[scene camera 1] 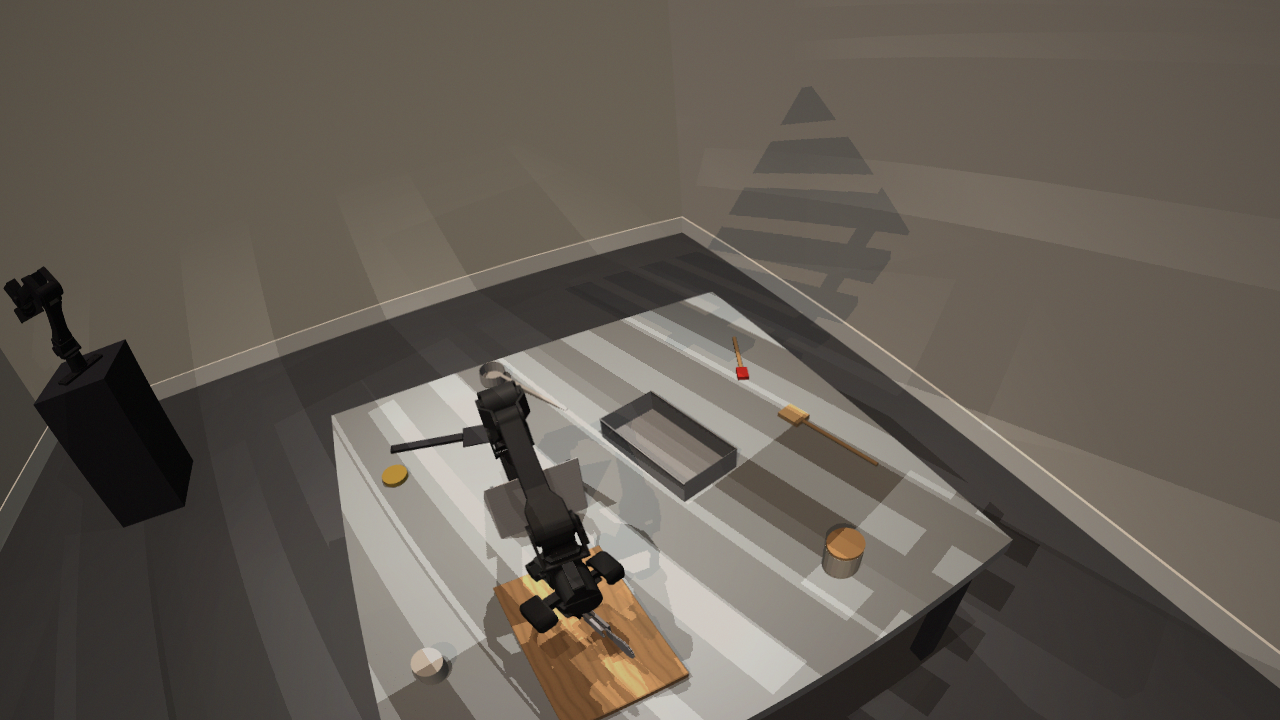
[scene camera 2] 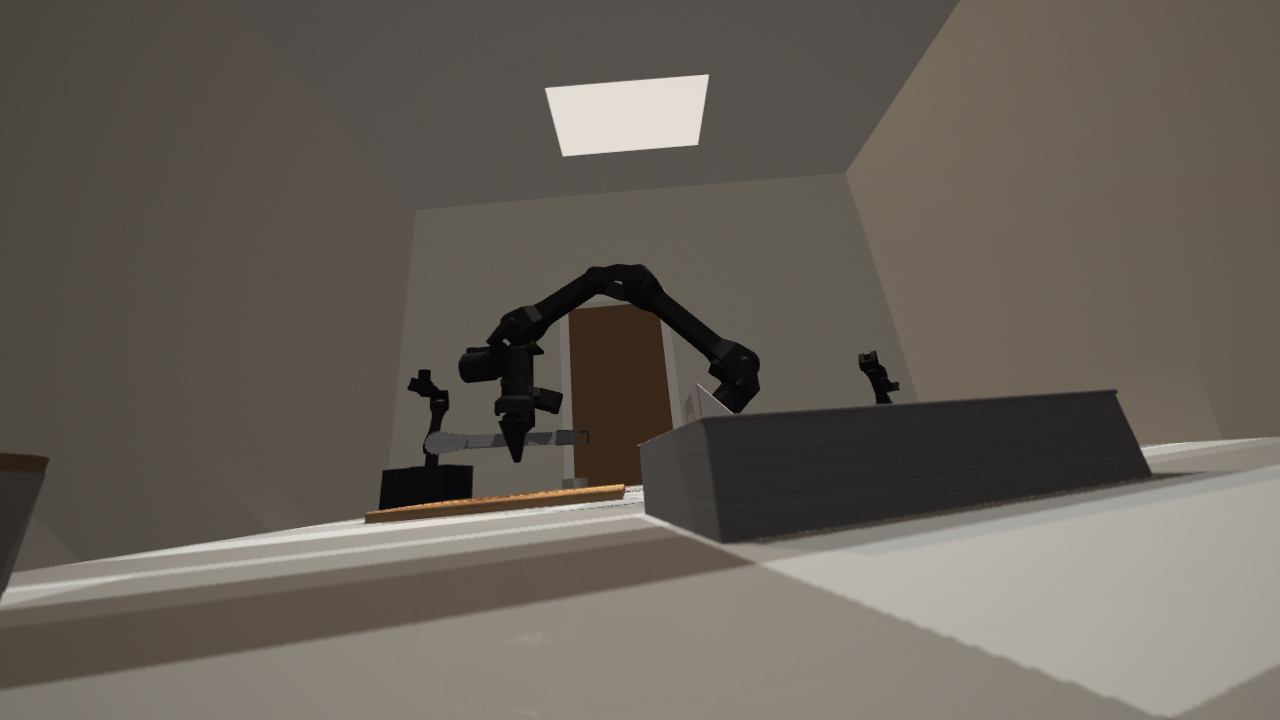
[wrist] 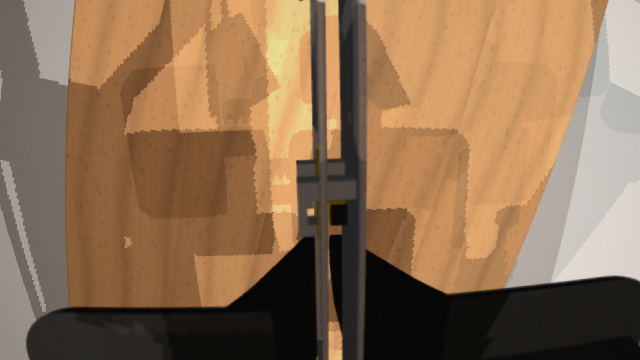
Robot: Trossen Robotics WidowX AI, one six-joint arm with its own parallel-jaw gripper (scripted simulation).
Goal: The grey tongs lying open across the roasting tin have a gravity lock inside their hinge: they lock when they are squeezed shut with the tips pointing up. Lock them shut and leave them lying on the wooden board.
Scene:
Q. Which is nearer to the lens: the wood-lidded canister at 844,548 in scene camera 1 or the pan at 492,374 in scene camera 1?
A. The wood-lidded canister.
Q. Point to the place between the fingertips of my gripper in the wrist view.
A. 323,249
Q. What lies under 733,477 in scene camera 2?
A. A roasting tin.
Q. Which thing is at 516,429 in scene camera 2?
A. My gripper.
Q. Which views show the pan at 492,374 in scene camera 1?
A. Scene camera 1 only.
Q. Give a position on a roasting tin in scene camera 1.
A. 685,456

